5 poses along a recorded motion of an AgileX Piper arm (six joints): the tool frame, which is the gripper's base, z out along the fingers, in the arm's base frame.
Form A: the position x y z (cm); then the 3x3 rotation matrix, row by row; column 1 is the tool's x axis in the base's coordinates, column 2 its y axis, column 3 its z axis. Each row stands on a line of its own.
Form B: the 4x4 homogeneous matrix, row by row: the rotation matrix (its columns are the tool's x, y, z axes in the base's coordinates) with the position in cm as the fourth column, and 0 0 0 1 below. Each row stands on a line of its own. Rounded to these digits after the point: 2 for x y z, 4 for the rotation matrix.
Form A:
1:
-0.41 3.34 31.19
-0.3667 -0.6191 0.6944
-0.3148 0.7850 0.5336
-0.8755 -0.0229 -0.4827
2:
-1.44 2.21 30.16
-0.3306 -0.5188 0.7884
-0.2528 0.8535 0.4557
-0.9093 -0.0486 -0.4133
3:
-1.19 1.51 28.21
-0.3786 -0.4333 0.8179
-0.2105 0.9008 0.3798
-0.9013 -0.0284 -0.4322
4:
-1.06 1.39 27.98
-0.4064 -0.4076 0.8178
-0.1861 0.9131 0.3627
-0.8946 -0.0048 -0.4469
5:
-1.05 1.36 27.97
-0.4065 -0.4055 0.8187
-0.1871 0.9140 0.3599
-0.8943 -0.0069 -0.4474
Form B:
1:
-0.3667 -0.6191 0.6944 -0.41
-0.3148 0.7850 0.5336 3.34
-0.8755 -0.0229 -0.4827 31.19
0 0 0 1

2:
-0.3306 -0.5188 0.7884 -1.44
-0.2528 0.8535 0.4557 2.21
-0.9093 -0.0486 -0.4133 30.16
0 0 0 1

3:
-0.3786 -0.4333 0.8179 -1.19
-0.2105 0.9008 0.3798 1.51
-0.9013 -0.0284 -0.4322 28.21
0 0 0 1

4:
-0.4064 -0.4076 0.8178 -1.06
-0.1861 0.9131 0.3627 1.39
-0.8946 -0.0048 -0.4469 27.98
0 0 0 1

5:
-0.4065 -0.4055 0.8187 -1.05
-0.1871 0.9140 0.3599 1.36
-0.8943 -0.0069 -0.4474 27.97
0 0 0 1

